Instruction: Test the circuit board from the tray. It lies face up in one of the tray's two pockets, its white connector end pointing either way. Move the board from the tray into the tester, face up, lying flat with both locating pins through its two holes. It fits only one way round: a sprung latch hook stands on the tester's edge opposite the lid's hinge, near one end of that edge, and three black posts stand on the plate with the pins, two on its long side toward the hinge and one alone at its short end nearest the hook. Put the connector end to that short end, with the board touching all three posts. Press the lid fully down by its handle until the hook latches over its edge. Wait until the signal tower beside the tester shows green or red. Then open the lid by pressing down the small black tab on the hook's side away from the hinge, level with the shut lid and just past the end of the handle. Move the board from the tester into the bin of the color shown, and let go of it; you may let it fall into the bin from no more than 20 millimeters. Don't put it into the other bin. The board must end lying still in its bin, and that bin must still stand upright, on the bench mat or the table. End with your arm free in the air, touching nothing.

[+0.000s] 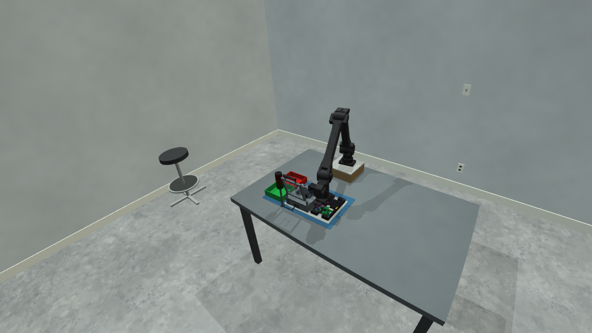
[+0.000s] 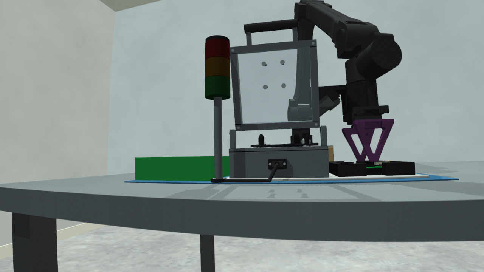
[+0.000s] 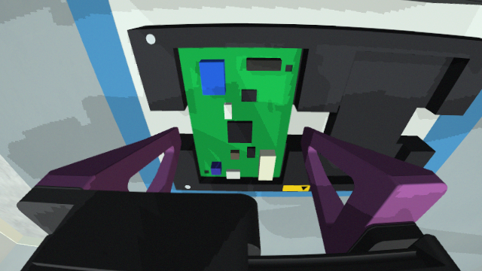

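The green circuit board is 2 cm below my hand. From my hand the other things lie so: black tester plate 6 cm behind, 16 cm to the right, 3 cm above; then black latch hook 12 cm behind, 10 cm to the right, 5 cm above; then clear lid 6 cm ahead, 18 cm to the right, 15 cm above.
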